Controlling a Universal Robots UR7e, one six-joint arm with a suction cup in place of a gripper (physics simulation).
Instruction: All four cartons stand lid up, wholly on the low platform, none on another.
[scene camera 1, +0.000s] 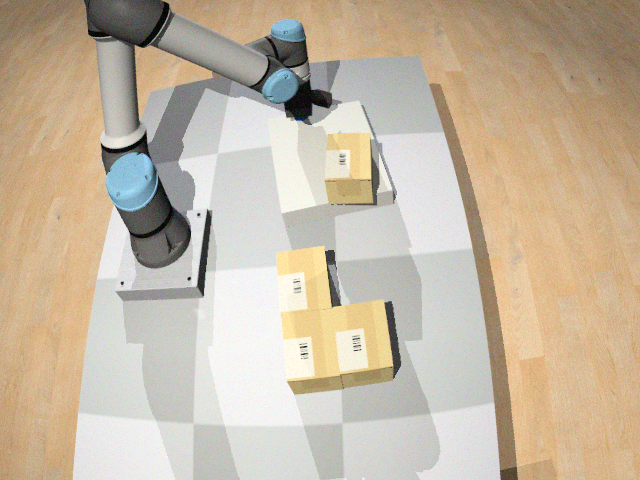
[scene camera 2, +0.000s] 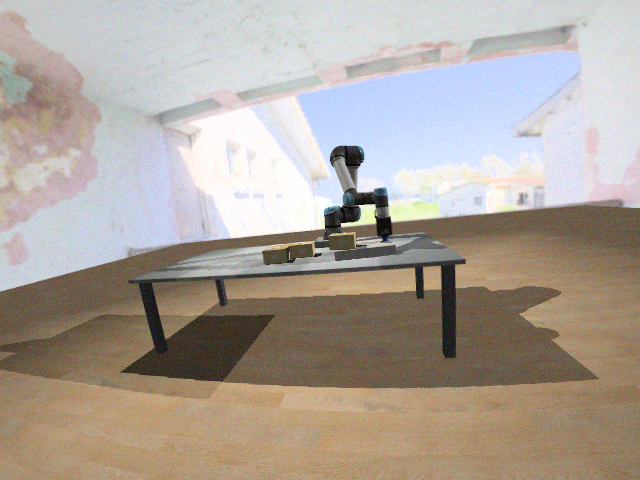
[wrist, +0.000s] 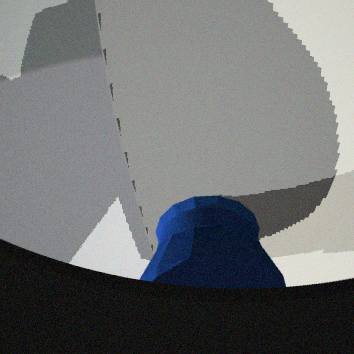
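Seen in the pictures: hand at its tool point: (scene camera 1: 301, 119) (scene camera 2: 385, 242) (wrist: 204, 216); arm's base at its link origin: (scene camera 1: 161, 241).
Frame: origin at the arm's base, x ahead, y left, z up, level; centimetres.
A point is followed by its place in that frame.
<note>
My gripper (scene camera 1: 300, 119) (scene camera 2: 384, 239) (wrist: 208, 207), a blue suction cup, points down at the far left part of the low white platform (scene camera 1: 294, 180) @[x 31.8, y 9.6, z 0.7 cm] (scene camera 2: 364, 252) @[x 51.5, y 17.9, z -1.5 cm] (wrist: 215, 100). It seems to touch the platform's top and be shut on it; the contact itself is hidden. One tan carton (scene camera 1: 359, 155) @[x 46.4, y 6.6, z 8.4 cm] (scene camera 2: 342, 241) @[x 48.8, y 7.0, z 5.0 cm] stands at the platform's near right corner, label up. Three cartons stand label up on the table in an L: one (scene camera 1: 305, 260) @[x 32.4, y -13.8, z 3.6 cm], one nearer the camera (scene camera 1: 311, 328) @[x 31.9, y -28.4, z 3.6 cm], and one (scene camera 1: 364, 320) @[x 41.4, y -28.5, z 3.6 cm] to its right. They touch or nearly touch. No carton shows at the cup.
The arm's base plate (scene camera 1: 160, 290) @[x 0.2, y -13.0, z -0.2 cm] is at the left of the table (scene camera 1: 258, 439) @[x 18.6, y -47.3, z -4.1 cm] (scene camera 2: 222, 266) @[x 41.3, y -66.3, z -4.1 cm]. The arm reaches over the table's far part. Arm shadows fall across the table and platform. The platform's edge (wrist: 118, 117) @[x 39.3, y 33.5, z 0.7 cm] runs close to the cup in the wrist view.
</note>
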